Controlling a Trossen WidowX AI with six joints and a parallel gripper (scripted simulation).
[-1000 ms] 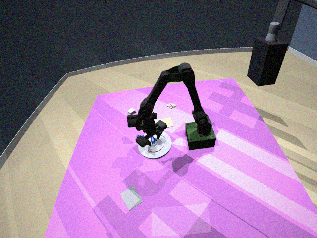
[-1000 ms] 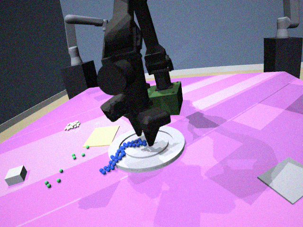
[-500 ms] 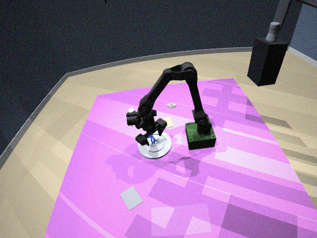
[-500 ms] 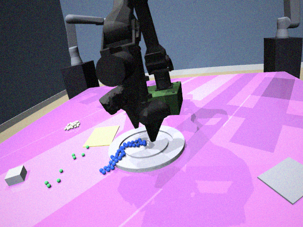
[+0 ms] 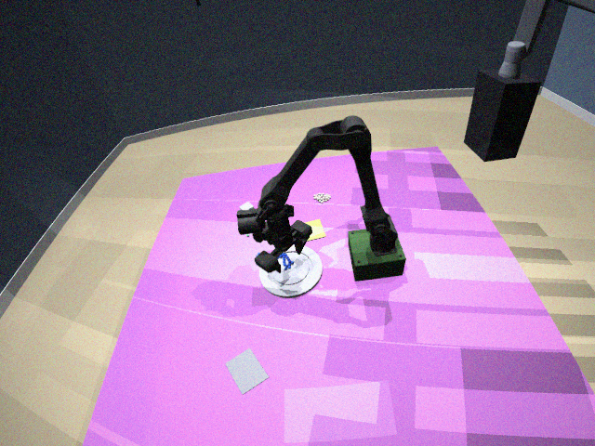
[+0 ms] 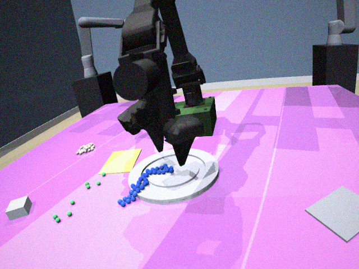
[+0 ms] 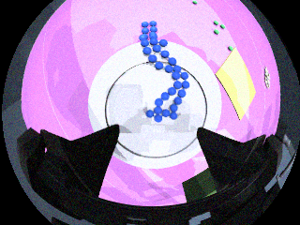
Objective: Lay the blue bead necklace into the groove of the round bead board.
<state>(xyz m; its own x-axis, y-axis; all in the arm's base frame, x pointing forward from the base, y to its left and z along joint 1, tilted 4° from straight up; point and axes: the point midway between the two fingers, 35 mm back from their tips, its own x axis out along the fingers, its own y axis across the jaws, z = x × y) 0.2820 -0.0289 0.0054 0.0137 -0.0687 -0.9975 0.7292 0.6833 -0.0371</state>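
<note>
The round white bead board is 30 mm below my gripper tip. From my gripper tip the other things lie so: yellow sheet: 160 mm to the right, 70 mm behind, 40 mm below; then grey tile: 300 mm to the left, 140 mm ahead, 40 mm below; then cube: 330 mm to the right, 150 mm ahead, 30 mm below.
</note>
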